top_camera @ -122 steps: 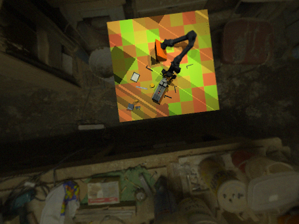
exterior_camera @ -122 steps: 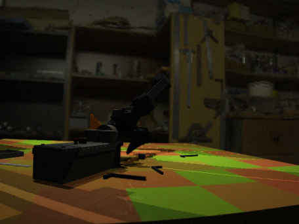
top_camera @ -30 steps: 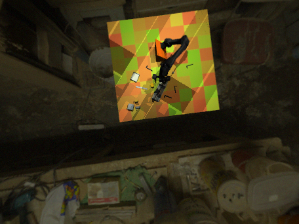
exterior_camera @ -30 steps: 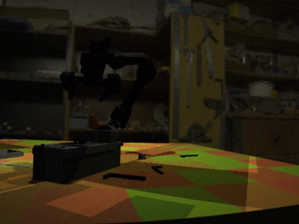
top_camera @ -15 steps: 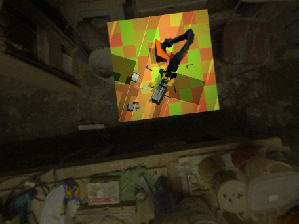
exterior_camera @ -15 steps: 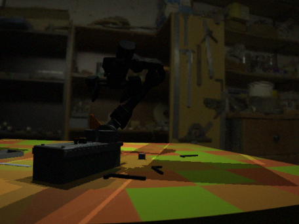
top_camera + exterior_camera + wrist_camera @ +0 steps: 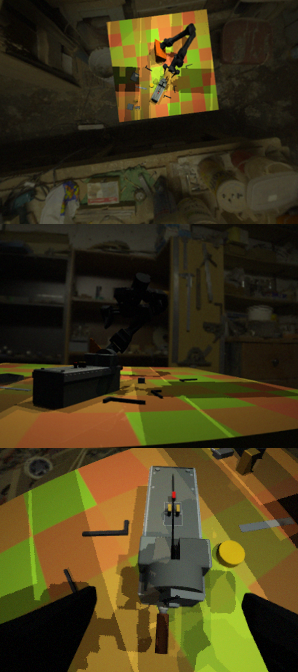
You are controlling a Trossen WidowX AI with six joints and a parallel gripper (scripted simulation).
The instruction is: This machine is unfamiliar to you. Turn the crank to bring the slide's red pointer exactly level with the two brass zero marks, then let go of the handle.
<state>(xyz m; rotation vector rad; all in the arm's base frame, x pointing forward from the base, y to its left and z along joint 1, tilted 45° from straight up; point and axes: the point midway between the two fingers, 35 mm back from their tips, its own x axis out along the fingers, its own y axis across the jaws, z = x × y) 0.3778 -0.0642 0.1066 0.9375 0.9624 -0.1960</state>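
Right now my gripper tip is 13 cm above the brown crank handle, 2 cm past it and 1 cm to the right of it. From my gripper tip the other things lie so: yellow disc: 19 cm below, 18 cm to the right, 4 cm ahead; then red pointer: 16 cm ahead, 11 cm to the right, 11 cm below; then small cube: 18 cm below, 11 cm to the left, 10 cm behind.
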